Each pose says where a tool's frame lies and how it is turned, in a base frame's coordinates. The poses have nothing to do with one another.
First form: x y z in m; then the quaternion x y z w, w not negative.
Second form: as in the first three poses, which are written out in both.
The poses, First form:
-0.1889, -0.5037, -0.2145, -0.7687, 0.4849, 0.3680, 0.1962
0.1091, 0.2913, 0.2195, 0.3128, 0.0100, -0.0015, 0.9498
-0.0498, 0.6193, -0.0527, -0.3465, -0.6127, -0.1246, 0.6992
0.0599, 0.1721, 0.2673, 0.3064, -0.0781, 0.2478, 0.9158
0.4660, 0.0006, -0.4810, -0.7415, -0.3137, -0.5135, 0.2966
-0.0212, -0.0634, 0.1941, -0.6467, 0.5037, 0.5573, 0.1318
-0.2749, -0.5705, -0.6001, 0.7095, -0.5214, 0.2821, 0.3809
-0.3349, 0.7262, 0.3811, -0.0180, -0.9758, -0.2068, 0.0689
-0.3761, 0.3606, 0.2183, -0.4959, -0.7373, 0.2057, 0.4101
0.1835, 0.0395, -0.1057, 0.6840, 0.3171, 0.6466, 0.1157
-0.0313, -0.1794, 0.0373, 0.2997, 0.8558, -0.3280, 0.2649
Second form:
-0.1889, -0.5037, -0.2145, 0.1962, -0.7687, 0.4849, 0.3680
0.1091, 0.2913, 0.2195, 0.9498, 0.3128, 0.0100, -0.0015
-0.0498, 0.6193, -0.0527, 0.6992, -0.3465, -0.6127, -0.1246
0.0599, 0.1721, 0.2673, 0.9158, 0.3064, -0.0781, 0.2478
0.4660, 0.0006, -0.4810, 0.2966, -0.7415, -0.3137, -0.5135
-0.0212, -0.0634, 0.1941, 0.1318, -0.6467, 0.5037, 0.5573
-0.2749, -0.5705, -0.6001, 0.3809, 0.7095, -0.5214, 0.2821
-0.3349, 0.7262, 0.3811, 0.0689, -0.0180, -0.9758, -0.2068
-0.3761, 0.3606, 0.2183, 0.4101, -0.4959, -0.7373, 0.2057
0.1835, 0.0395, -0.1057, 0.1157, 0.6840, 0.3171, 0.6466
-0.0313, -0.1794, 0.0373, 0.2649, 0.2997, 0.8558, -0.3280

